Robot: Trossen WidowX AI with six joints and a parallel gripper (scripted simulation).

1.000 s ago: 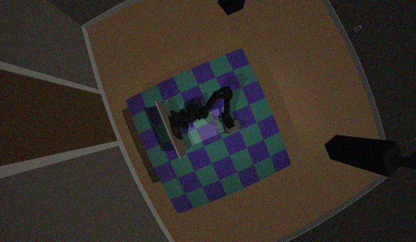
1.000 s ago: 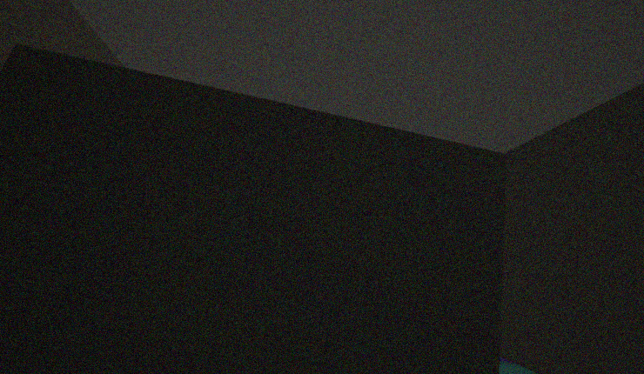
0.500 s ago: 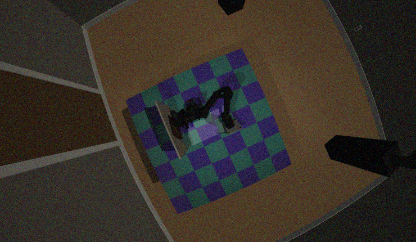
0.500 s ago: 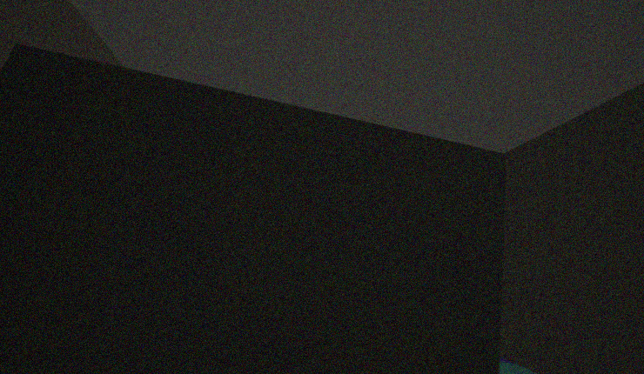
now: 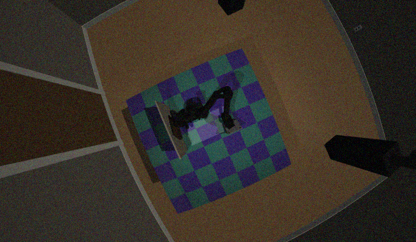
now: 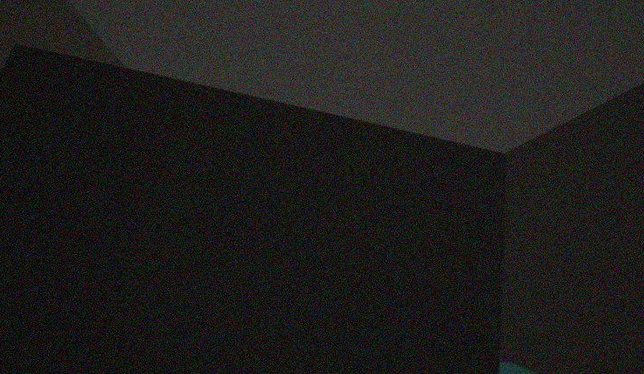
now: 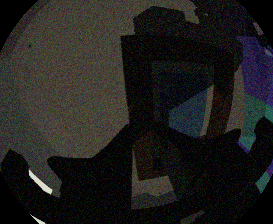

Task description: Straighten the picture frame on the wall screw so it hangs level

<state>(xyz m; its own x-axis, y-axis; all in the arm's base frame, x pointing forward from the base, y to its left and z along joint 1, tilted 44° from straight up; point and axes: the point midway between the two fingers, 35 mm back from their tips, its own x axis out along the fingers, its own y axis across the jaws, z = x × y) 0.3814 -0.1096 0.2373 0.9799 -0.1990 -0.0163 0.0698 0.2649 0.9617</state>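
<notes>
Now: the dark picture frame 50 mm below my gripper tip, 20 mm to the left of it and 10 mm ahead of it. Round my gripper tip: pale wall panel (60 mm below, 20 mm ahead, 10 mm to the left).
</notes>
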